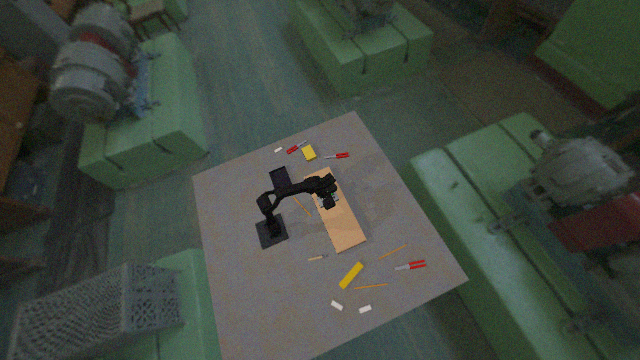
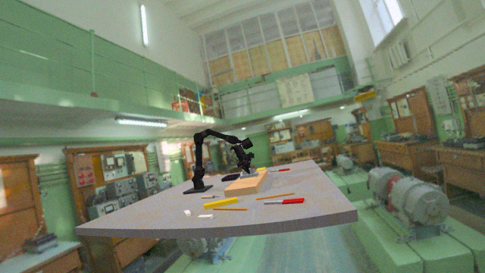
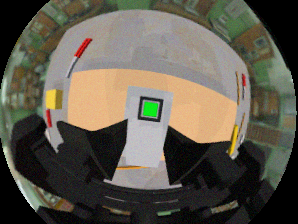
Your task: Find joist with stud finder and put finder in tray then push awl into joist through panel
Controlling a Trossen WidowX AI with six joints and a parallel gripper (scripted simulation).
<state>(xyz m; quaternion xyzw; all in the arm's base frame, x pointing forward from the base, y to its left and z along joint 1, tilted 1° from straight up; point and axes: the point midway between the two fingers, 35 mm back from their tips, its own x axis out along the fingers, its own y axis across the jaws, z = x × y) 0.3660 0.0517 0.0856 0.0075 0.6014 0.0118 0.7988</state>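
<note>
Now: gripper tip 270 mm to the right of the dark tray, 240 mm past it and 50 mm above it. The rest, counted from my gripper tip: square indicator (30 mm above, 20 mm ahead); stud finder (20 mm above, 10 mm ahead); awl (290 mm to the right, 180 mm behind, 60 mm below).
</note>
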